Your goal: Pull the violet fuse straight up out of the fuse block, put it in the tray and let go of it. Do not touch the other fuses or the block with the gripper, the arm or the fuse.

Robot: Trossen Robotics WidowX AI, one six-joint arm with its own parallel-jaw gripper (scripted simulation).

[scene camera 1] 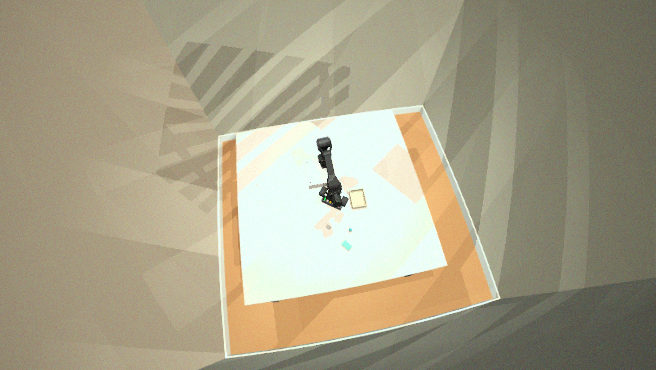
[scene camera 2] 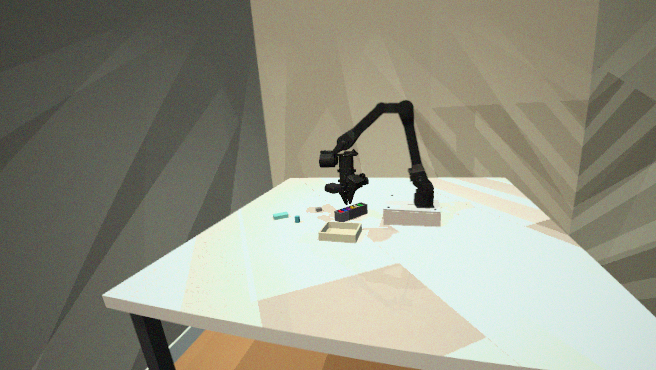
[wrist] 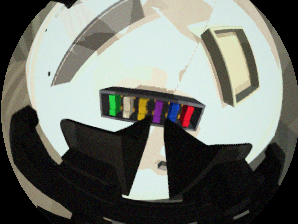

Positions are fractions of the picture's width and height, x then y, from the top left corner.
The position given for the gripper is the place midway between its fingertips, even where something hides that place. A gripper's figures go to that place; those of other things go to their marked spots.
Scene:
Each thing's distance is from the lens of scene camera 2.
gripper (scene camera 2: 0.53, 0.55): 119 cm
beige tray (scene camera 2: 0.53, 0.63): 106 cm

